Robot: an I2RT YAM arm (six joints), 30 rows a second.
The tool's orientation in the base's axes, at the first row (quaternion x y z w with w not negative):
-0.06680 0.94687 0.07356 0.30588
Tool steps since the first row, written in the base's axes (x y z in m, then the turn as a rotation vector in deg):
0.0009 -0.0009 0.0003 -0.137 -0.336 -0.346
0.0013 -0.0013 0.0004 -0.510 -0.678 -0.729
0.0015 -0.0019 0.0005 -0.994 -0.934 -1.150
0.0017 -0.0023 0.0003 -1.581 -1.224 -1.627
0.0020 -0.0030 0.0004 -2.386 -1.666 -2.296
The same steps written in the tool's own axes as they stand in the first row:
-0.0008 -0.0010 0.0001 0.341 -0.340 0.139
-0.0012 -0.0015 0.0002 0.895 -0.649 0.172
-0.0013 -0.0021 0.0001 1.553 -0.858 0.188
-0.0014 -0.0025 0.0003 2.329 -1.089 0.184
-0.0016 -0.0032 0.0003 3.407 -1.450 0.183

